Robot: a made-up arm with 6 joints. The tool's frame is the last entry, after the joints.
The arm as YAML. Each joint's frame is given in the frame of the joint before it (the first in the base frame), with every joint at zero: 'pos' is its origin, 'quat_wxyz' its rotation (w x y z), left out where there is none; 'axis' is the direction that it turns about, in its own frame. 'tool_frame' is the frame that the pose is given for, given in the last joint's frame.
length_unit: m
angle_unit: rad
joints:
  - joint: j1
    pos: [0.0, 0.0, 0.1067]
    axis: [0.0, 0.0, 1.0]
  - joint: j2
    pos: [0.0, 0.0, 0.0]
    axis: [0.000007, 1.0, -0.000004]
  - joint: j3
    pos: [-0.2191, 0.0, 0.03]
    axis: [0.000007, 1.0, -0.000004]
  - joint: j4
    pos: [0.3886, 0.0, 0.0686]
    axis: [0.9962, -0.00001, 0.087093]
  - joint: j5
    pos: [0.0, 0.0, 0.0]
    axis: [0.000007, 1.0, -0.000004]
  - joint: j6
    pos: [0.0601, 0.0, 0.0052]
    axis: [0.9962, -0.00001, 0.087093]
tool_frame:
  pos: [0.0, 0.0, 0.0]
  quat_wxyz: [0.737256, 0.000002, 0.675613, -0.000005]
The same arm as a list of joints. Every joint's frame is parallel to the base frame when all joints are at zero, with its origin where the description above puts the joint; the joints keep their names.
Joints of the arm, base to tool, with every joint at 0 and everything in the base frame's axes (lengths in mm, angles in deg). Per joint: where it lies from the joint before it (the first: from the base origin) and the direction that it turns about. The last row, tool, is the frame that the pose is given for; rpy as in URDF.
j1: offset 0.0 0.0 106.7 axis 0 0 1
j2: offset 0.0 0.0 0.0 axis 0 1 0
j3: offset -219.1 0.0 30.0 axis 0 1 0
j4: offset 388.6 0.0 68.6 axis 0.9962 0 0.0871
j5: offset 0.0 0.0 0.0 axis 0 1 0
j6: offset 60.1 0.0 5.2 axis 0.9962 0 0.0871
tool: offset 0.0 0.0 0.0 rpy 0.00 85.00 0.00

